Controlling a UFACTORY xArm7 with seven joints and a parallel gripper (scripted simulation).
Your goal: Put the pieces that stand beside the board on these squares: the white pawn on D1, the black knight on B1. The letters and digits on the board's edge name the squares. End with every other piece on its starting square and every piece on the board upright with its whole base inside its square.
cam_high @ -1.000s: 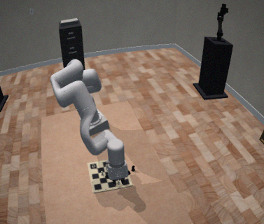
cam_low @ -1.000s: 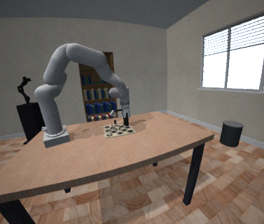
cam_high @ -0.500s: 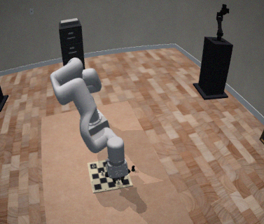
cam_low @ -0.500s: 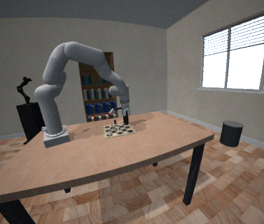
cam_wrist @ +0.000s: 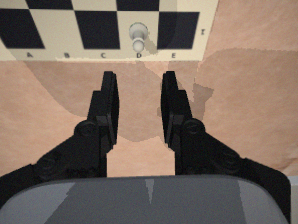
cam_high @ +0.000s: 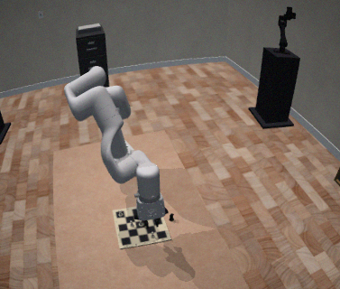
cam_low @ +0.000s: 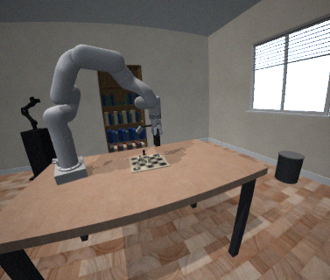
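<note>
My hand is 90 mm to the right of the black knight, 90 mm past it and 90 mm above it. The rest, counted from my hand: chessboard: 110 mm below, 70 mm behind, 50 mm to the right.
</note>
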